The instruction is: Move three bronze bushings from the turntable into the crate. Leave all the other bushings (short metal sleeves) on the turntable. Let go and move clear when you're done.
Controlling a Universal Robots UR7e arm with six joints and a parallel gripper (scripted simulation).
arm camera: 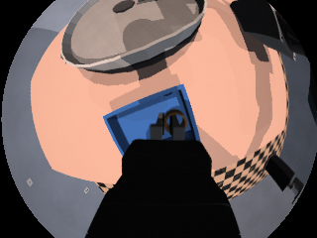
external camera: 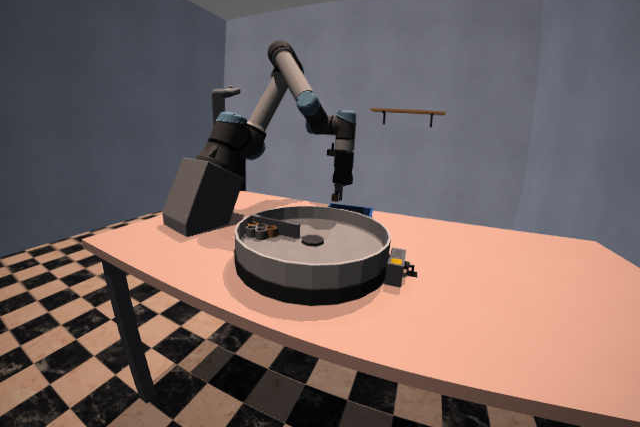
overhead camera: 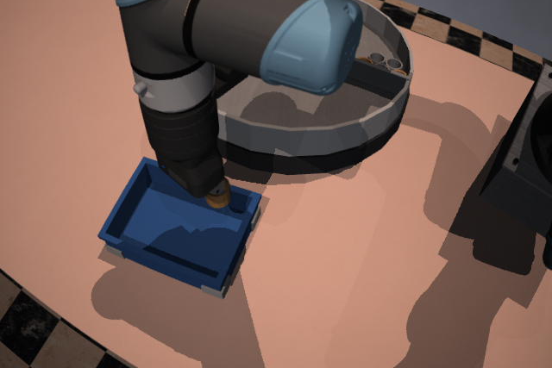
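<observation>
My hand is 90 mm above the blue crate, 40 mm to the right of it and 30 mm short of it. Also, from my hand: grey turntable (320 mm to the right, 90 mm ahead, 60 mm below).
</observation>
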